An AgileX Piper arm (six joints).
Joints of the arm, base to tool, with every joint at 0 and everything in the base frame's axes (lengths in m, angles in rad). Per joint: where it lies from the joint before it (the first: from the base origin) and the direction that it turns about. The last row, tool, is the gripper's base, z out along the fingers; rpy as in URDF.
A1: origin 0 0 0.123 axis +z
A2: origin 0 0 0 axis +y
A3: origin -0.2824 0 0.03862 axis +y
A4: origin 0.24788 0 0.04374 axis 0.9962 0 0.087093
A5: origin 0 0 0 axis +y
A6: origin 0.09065 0 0.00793 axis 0.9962 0 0.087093
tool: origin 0 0 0 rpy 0 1.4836 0
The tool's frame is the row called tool.
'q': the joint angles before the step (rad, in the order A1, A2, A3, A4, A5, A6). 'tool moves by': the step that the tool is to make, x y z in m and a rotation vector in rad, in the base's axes. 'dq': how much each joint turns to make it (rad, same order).
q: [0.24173 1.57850 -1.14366 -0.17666 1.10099 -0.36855]
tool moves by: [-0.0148 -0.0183 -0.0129 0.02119 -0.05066 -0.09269]
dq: [-0.05246 -0.06081 0.12494 -0.00741 -0.11020 0.06281]
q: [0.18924 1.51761 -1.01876 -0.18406 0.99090 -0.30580]
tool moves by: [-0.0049 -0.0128 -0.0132 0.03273 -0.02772 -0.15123]
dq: [-0.04557 -0.00984 0.06735 -0.00001 -0.07342 0.12121]
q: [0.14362 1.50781 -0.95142 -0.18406 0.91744 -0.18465]
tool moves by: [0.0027 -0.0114 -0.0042 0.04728 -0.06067 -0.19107]
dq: [-0.04525 0.00004 0.02127 -0.00005 -0.06549 0.16178]
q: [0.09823 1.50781 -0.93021 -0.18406 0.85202 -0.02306]
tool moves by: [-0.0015 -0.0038 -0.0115 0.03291 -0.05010 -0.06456]
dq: [-0.01854 0.00003 0.05413 0.00392 -0.10052 0.06251]
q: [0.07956 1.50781 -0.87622 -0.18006 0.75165 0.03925]
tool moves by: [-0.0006 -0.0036 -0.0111 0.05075 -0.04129 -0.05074]
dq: [-0.02583 0.00679 0.04574 0.04134 -0.09663 0.01634]
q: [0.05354 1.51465 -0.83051 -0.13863 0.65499 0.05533]
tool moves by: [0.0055 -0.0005 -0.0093 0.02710 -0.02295 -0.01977]
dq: [-0.00983 0.03103 0.01045 0.02498 -0.06607 0.00239]
